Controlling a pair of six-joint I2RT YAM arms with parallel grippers.
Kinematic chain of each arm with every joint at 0, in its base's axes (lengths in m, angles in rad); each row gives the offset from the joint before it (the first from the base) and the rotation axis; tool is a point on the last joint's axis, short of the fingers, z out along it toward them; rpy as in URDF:
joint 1: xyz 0 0 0.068 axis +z
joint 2: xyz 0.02 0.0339 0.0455 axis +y
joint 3: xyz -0.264 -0.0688 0 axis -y
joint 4: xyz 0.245 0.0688 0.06 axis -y
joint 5: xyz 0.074 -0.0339 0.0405 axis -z
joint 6: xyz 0.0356 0 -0.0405 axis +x
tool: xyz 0 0 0 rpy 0 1.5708 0
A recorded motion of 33 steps. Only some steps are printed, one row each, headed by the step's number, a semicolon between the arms.
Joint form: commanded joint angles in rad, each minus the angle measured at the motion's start. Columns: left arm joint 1, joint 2, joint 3, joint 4, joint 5, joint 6; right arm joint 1, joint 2, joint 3, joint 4, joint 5, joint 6.
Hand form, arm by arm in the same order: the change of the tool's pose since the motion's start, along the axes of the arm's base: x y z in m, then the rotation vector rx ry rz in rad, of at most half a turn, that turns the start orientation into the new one. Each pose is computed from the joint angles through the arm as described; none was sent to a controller.
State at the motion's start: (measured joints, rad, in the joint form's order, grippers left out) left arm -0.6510 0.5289 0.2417 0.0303 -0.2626 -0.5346; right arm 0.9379 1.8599 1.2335 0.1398 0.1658 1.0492
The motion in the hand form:
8: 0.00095 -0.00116 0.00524 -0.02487 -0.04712 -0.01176; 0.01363 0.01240 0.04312 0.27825 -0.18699 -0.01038
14: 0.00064 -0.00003 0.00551 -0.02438 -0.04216 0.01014; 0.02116 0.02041 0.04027 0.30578 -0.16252 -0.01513
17: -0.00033 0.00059 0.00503 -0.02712 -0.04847 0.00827; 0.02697 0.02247 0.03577 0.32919 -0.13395 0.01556
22: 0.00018 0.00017 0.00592 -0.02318 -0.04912 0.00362; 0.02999 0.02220 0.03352 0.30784 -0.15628 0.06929
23: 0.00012 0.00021 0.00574 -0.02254 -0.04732 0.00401; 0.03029 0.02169 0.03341 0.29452 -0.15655 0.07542
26: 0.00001 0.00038 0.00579 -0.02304 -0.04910 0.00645; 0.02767 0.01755 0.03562 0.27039 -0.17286 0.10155
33: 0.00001 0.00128 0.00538 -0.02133 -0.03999 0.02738; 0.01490 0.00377 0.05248 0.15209 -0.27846 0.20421
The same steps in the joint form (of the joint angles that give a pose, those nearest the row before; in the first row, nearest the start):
8: -0.0002 0.0003 -0.0024 0.0582 0.0093 0.0116; -0.0085 0.0119 0.0533 0.2909 -0.0029 0.0152
14: -0.0002 -0.0050 0.0007 0.0436 -0.0115 0.0037; -0.0120 0.0545 0.0981 0.2908 -0.0131 0.0507
17: -0.0006 -0.0154 -0.0052 0.0463 -0.0104 0.0058; -0.0234 0.0780 0.1120 0.3000 -0.0650 0.0743
22: 0.0003 -0.0105 -0.0009 0.0464 -0.0058 0.0106; -0.0328 0.0866 0.1133 0.3106 -0.1154 0.0268
23: 0.0002 -0.0107 -0.0008 0.0441 -0.0062 0.0099; -0.0344 0.0852 0.1150 0.2981 -0.1203 0.0162
26: 0.0000 -0.0123 -0.0015 0.0449 -0.0088 0.0100; -0.0369 0.0645 0.0980 0.2888 -0.1388 -0.0191
33: 0.0005 -0.0135 0.0011 0.0304 -0.0279 0.0008; -0.0374 -0.0244 0.0570 0.2251 -0.1857 -0.2006

